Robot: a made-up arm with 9 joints. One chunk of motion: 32 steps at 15 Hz.
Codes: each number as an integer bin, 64 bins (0 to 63) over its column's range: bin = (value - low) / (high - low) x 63, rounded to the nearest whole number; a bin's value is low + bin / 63 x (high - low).
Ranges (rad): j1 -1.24..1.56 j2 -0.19..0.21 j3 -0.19..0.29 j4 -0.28..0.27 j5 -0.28..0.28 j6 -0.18..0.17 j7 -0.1..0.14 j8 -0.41..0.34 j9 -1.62..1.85
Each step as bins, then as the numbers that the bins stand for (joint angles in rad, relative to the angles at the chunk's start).
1 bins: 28 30 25 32 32 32 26 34 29
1 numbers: 0.0044 0.0005 0.0005 -0.0006 0.0044 -0.0022 -0.0010 -0.0052 -0.0227
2 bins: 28 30 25 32 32 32 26 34 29
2 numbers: 0.0044 0.0005 0.0005 -0.0006 0.0044 -0.0022 -0.0010 -0.0052 -0.0227
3 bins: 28 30 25 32 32 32 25 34 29
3 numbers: 0.0044 0.0005 0.0005 -0.0006 0.0044 -0.0022 -0.0048 -0.0052 -0.0227
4 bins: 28 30 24 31 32 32 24 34 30
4 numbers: 0.0044 0.0005 -0.0071 -0.0094 0.0044 -0.0022 -0.0086 -0.0052 0.0324
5 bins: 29 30 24 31 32 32 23 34 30
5 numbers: 0.0489 0.0005 -0.0071 -0.0094 0.0044 -0.0022 -0.0124 -0.0052 0.0324
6 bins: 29 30 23 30 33 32 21 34 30
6 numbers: 0.0489 0.0005 -0.0148 -0.0181 0.0133 -0.0022 -0.0200 -0.0052 0.0324
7 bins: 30 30 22 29 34 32 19 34 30
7 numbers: 0.0933 0.0005 -0.0224 -0.0268 0.0222 -0.0022 -0.0276 -0.0052 0.0324
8 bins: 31 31 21 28 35 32 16 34 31
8 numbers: 0.1378 0.0068 -0.0300 -0.0356 0.0311 -0.0022 -0.0390 -0.0052 0.0875
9 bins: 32 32 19 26 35 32 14 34 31
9 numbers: 0.1822 0.0132 -0.0452 -0.0530 0.0311 -0.0022 -0.0467 -0.0052 0.0875
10 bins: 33 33 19 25 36 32 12 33 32
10 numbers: 0.2267 0.0195 -0.0452 -0.0617 0.0400 -0.0022 -0.0543 -0.0171 0.1425
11 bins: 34 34 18 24 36 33 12 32 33
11 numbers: 0.2711 0.0259 -0.0529 -0.0705 0.0400 0.0033 -0.0543 -0.0290 0.1976
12 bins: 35 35 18 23 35 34 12 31 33
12 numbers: 0.3156 0.0322 -0.0529 -0.0792 0.0311 0.0089 -0.0543 -0.0410 0.1976
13 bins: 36 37 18 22 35 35 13 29 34
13 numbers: 0.3600 0.0449 -0.0529 -0.0879 0.0311 0.0144 -0.0505 -0.0648 0.2527
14 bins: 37 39 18 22 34 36 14 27 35
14 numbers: 0.4044 0.0576 -0.0529 -0.0879 0.0222 0.0200 -0.0467 -0.0886 0.3078
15 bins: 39 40 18 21 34 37 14 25 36
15 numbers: 0.4933 0.0640 -0.0529 -0.0967 0.0222 0.0256 -0.0467 -0.1124 0.3629
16 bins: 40 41 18 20 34 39 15 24 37
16 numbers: 0.5378 0.0703 -0.0529 -0.1054 0.0222 0.0367 -0.0429 -0.1243 0.4179
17 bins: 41 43 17 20 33 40 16 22 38
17 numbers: 0.5822 0.0830 -0.0605 -0.1054 0.0133 0.0422 -0.0390 -0.1481 0.4730
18 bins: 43 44 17 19 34 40 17 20 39
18 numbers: 0.6711 0.0894 -0.0605 -0.1141 0.0222 0.0422 -0.0352 -0.1719 0.5281
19 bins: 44 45 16 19 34 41 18 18 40
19 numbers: 0.7156 0.0957 -0.0681 -0.1141 0.0222 0.0478 -0.0314 -0.1957 0.5832
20 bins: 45 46 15 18 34 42 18 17 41
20 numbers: 0.7600 0.1021 -0.0757 -0.1229 0.0222 0.0533 -0.0314 -0.2076 0.6383
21 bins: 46 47 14 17 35 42 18 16 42
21 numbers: 0.8044 0.1084 -0.0833 -0.1316 0.0311 0.0533 -0.0314 -0.2195 0.6933
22 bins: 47 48 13 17 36 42 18 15 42
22 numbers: 0.8489 0.1148 -0.0910 -0.1316 0.0400 0.0533 -0.0314 -0.2314 0.6933
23 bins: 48 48 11 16 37 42 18 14 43
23 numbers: 0.8933 0.1148 -0.1062 -0.1403 0.0489 0.0533 -0.0314 -0.2433 0.7484
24 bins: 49 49 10 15 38 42 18 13 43
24 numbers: 0.9378 0.1211 -0.1138 -0.1490 0.0578 0.0533 -0.0314 -0.2552 0.7484
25 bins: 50 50 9 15 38 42 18 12 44
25 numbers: 0.9822 0.1275 -0.1214 -0.1490 0.0578 0.0533 -0.0314 -0.2671 0.8035
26 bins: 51 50 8 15 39 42 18 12 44
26 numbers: 1.0267 0.1275 -0.1290 -0.1490 0.0667 0.0533 -0.0314 -0.2671 0.8035
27 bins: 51 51 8 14 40 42 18 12 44
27 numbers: 1.0267 0.1338 -0.1290 -0.1578 0.0756 0.0533 -0.0314 -0.2671 0.8035
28 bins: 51 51 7 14 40 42 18 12 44
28 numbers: 1.0267 0.1338 -0.1367 -0.1578 0.0756 0.0533 -0.0314 -0.2671 0.8035
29 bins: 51 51 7 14 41 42 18 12 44
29 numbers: 1.0267 0.1338 -0.1367 -0.1578 0.0844 0.0533 -0.0314 -0.2671 0.8035
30 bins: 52 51 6 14 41 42 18 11 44
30 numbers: 1.0711 0.1338 -0.1443 -0.1578 0.0844 0.0533 -0.0314 -0.2790 0.8035
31 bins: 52 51 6 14 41 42 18 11 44
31 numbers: 1.0711 0.1338 -0.1443 -0.1578 0.0844 0.0533 -0.0314 -0.2790 0.8035
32 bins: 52 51 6 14 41 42 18 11 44
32 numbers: 1.0711 0.1338 -0.1443 -0.1578 0.0844 0.0533 -0.0314 -0.2790 0.8035
